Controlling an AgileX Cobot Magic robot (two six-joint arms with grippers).
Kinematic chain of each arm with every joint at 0, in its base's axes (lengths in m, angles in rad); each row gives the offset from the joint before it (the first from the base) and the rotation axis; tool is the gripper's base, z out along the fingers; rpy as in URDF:
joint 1: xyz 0 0 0.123 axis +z
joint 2: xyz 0 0 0 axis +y
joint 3: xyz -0.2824 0 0.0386 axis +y
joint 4: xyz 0.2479 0 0.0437 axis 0.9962 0 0.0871
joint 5: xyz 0 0 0 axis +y
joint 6: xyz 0.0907 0 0.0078 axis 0.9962 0 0.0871
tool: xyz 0 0 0 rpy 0 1.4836 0
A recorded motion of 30 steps. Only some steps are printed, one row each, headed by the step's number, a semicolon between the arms.
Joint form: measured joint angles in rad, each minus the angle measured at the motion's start. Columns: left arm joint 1, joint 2, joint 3, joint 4, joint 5, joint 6; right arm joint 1, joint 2, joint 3, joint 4, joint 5, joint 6.
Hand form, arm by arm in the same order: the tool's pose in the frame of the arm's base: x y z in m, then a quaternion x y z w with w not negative. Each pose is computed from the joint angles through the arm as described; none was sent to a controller.
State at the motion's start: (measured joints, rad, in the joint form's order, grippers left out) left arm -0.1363 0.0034 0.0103 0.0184 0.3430 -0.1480; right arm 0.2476 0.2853 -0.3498 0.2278 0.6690 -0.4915
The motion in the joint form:
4: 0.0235 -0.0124 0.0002 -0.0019 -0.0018 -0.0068; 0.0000 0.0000 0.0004 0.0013 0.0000 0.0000
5: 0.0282 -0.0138 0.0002 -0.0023 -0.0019 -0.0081; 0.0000 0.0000 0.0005 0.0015 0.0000 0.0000
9: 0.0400 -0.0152 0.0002 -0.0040 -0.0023 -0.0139; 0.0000 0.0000 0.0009 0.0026 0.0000 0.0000
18: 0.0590 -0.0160 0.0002 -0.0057 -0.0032 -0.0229; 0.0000 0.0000 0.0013 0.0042 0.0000 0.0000
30: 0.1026 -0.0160 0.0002 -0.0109 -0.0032 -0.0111; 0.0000 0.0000 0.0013 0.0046 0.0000 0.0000
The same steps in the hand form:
4: 0.0530 -0.0055 0.1793 -0.01215 0.79133 -0.07467 0.60670; 0.0582 0.0280 0.2553 -0.27116 0.81603 0.04482 0.50849
5: 0.0529 -0.0053 0.1793 -0.01463 0.79083 -0.07388 0.60739; 0.0582 0.0280 0.2553 -0.27113 0.81606 0.04492 0.50845
9: 0.0529 -0.0047 0.1794 -0.02203 0.79011 -0.07285 0.60823; 0.0582 0.0280 0.2552 -0.27094 0.81618 0.04544 0.50831
18: 0.0530 -0.0037 0.1796 -0.03353 0.78918 -0.07060 0.60917; 0.0582 0.0281 0.2551 -0.27065 0.81631 0.04619 0.50818
30: 0.0531 -0.0016 0.1796 -0.04747 0.78847 -0.05588 0.61068; 0.0582 0.0281 0.2551 -0.27058 0.81632 0.04637 0.50819

